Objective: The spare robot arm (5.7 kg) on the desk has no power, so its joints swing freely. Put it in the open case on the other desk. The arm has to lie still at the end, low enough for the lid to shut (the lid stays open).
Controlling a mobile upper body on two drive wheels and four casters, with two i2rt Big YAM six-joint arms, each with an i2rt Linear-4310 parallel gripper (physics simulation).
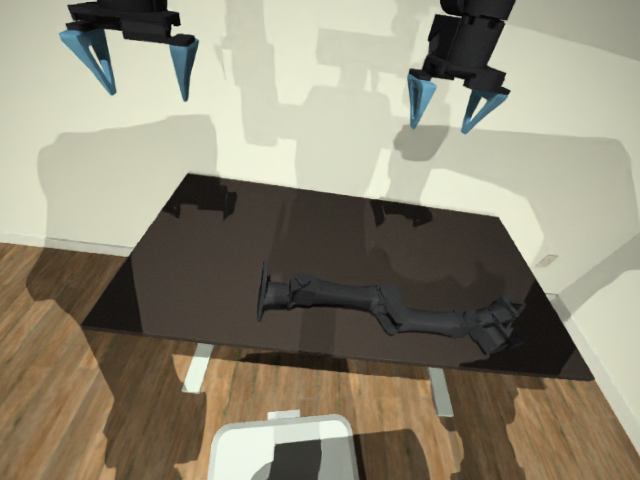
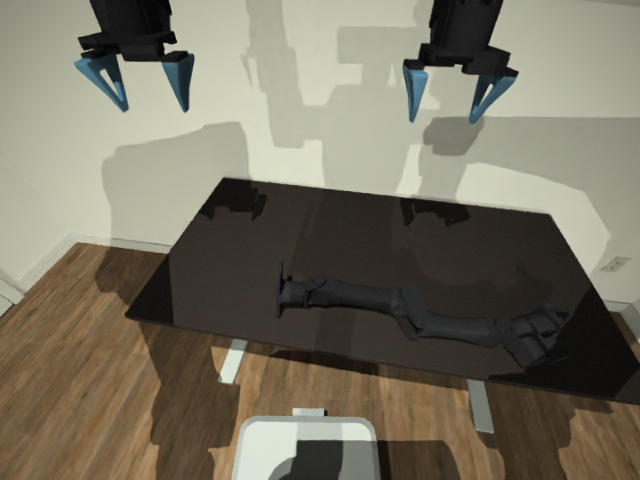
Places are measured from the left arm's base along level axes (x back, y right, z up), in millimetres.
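Where they show: left gripper, fingertip midpoint: [image 1: 150, 97] [image 2: 156, 111]; right gripper, fingertip midpoint: [image 1: 438, 130] [image 2: 441, 122].
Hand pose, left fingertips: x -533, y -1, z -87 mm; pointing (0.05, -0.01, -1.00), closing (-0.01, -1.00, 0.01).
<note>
After its pixels a point has its place.
The black spare arm [image 1: 341, 295] [image 2: 361, 298] lies stretched out along the dark desk [image 1: 232, 248] @[x -779, y 30, z -689 mm] [image 2: 242, 248] @[x -777, y -31, z -690 mm]. Its flat base plate [image 1: 262, 291] @[x -491, y 150, z -529 mm] [image 2: 279, 291] @[x -492, y 155, z -536 mm] stands on edge towards the left, and its gripper end [image 1: 493, 325] @[x -426, y 867, z -648 mm] [image 2: 535, 335] @[x -420, y 866, z -635 mm] lies near the right end of the desk, close to the front edge. My left gripper [image 1: 149, 98] @[x -533, y -1, z -87 mm] [image 2: 155, 110] @[x -533, y -1, z -87 mm] is open and empty, high above the desk at the upper left. My right gripper [image 1: 439, 130] @[x -528, y 450, z -97 mm] [image 2: 442, 122] @[x -528, y 450, z -97 mm] is open and empty, high at the upper right. Both are well apart from the spare arm. The case and the other desk do not show.
The desk's far edge is near a pale wall [image 1: 258, 155] @[x -1227, y 104, z -568 mm] [image 2: 289, 165] @[x -1226, y 114, z -607 mm] that bears my shadows. The white top of my own base [image 1: 242, 449] @[x -235, y 75, z -1150 mm] [image 2: 268, 444] @[x -226, y 83, z -1150 mm] is at the bottom, in front of the desk. Pale desk feet [image 1: 197, 369] [image 2: 233, 361] stand on the wooden floor [image 1: 51, 377] @[x -603, y -842, z -1410 mm] [image 2: 77, 361] @[x -589, y -1021, z -1409 mm].
</note>
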